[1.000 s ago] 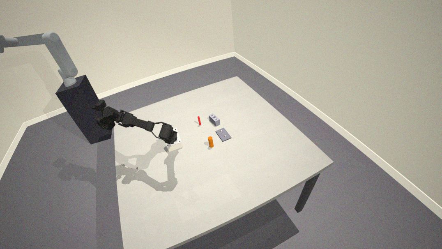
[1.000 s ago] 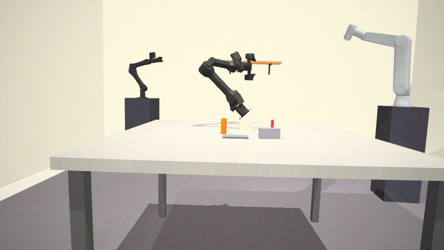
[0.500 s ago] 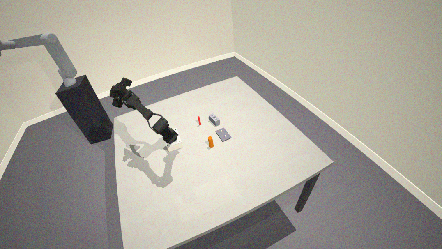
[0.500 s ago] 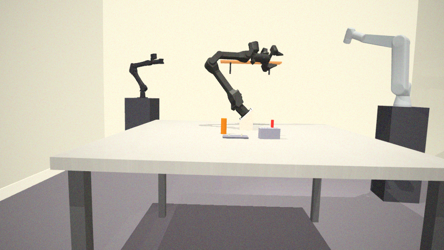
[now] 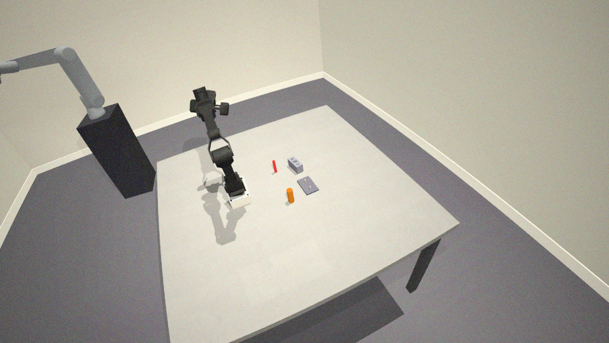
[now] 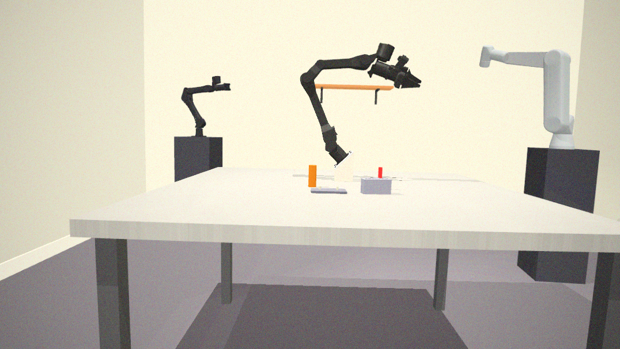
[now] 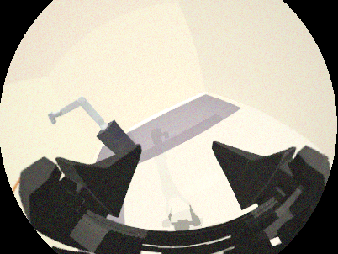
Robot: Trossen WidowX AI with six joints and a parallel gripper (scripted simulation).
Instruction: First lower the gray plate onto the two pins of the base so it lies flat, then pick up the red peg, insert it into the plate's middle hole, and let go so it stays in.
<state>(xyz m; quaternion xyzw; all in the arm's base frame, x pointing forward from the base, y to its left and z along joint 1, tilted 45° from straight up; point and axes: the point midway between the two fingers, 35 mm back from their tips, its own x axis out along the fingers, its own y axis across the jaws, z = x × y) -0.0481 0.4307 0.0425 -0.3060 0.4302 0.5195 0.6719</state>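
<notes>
Now: gripper tip 350 mm short of the gray plate, 180 mm to the left of it and 380 mm above it. From my gripper tip the other things lie so: base: 370 mm ahead, 340 mm to the right, 400 mm below; then red peg: 240 mm ahead, 160 mm to the right, 370 mm below; then orange cylinder: 260 mm ahead, 410 mm to the right, 370 mm below.
</notes>
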